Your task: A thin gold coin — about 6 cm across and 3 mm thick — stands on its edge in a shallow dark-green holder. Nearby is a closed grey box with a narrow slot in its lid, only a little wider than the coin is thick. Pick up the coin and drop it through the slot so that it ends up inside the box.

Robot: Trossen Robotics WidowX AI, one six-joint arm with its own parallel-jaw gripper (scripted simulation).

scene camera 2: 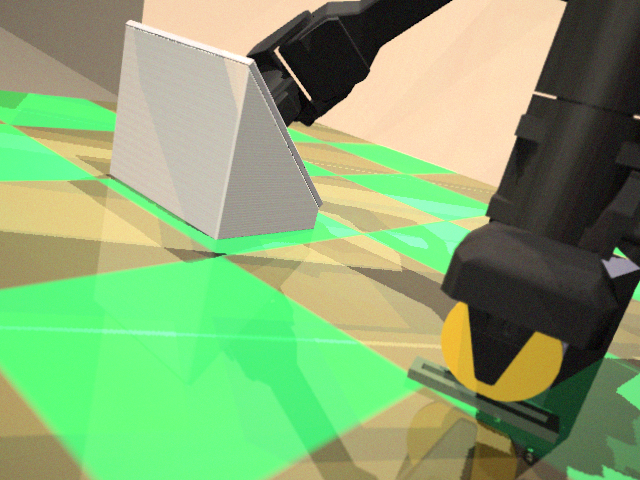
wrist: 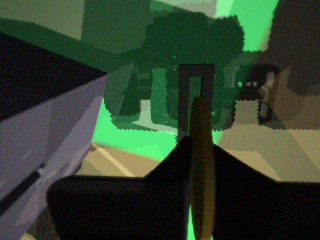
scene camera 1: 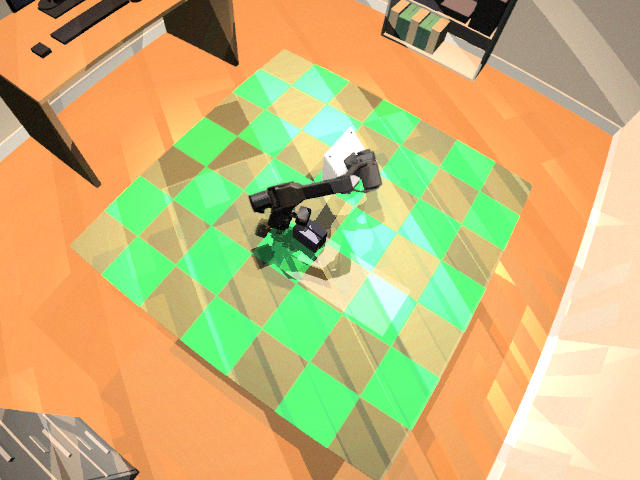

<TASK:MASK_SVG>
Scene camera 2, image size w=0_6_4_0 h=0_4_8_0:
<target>my gripper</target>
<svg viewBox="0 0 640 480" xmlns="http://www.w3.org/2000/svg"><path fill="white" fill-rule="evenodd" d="M639 118L532 94L527 111L521 114L514 136L517 137L498 189L491 197L485 216L490 218L489 222L468 232L456 246L454 252L452 252L453 255L451 255L440 290L450 298L468 305L473 370L476 380L482 381L489 386L494 386L536 331L579 349L600 349L619 309L615 285L602 259L609 261L614 250L616 250L615 248L618 248L640 268Z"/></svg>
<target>coin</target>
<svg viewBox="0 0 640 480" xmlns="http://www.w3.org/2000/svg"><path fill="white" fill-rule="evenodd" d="M449 313L441 335L444 359L458 381L467 388L474 390L474 392L498 401L520 401L542 392L554 381L559 373L563 359L562 341L536 331L494 386L489 386L482 381L476 380L473 370L468 305L459 302Z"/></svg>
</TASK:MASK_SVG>
